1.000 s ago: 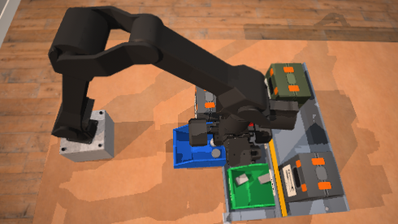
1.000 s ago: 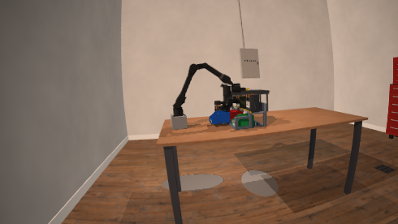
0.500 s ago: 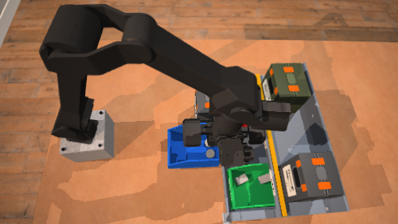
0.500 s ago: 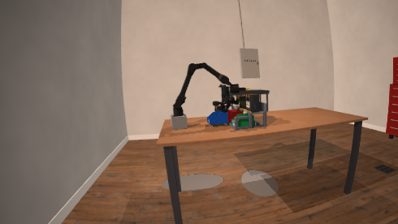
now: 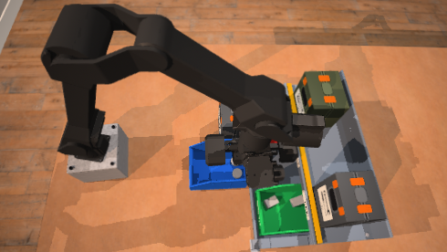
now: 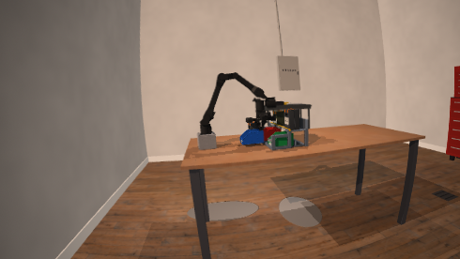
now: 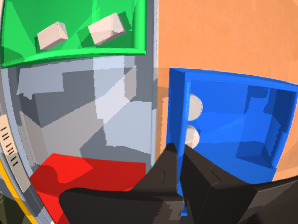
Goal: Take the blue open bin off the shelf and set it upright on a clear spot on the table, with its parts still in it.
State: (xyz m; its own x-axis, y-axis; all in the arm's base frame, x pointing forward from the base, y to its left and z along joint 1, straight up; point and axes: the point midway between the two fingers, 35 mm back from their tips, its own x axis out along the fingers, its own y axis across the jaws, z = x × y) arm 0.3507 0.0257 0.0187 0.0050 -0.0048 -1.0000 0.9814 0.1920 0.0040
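The blue open bin is 60 mm behind my hand, 10 mm to the right of it and 50 mm below it. From my hand the other things lie so: red bin: 70 mm ahead, 130 mm to the left, 70 mm below; green bin: 110 mm ahead, 90 mm to the right, 70 mm below; yellow rail: 120 mm ahead, 20 mm to the left.
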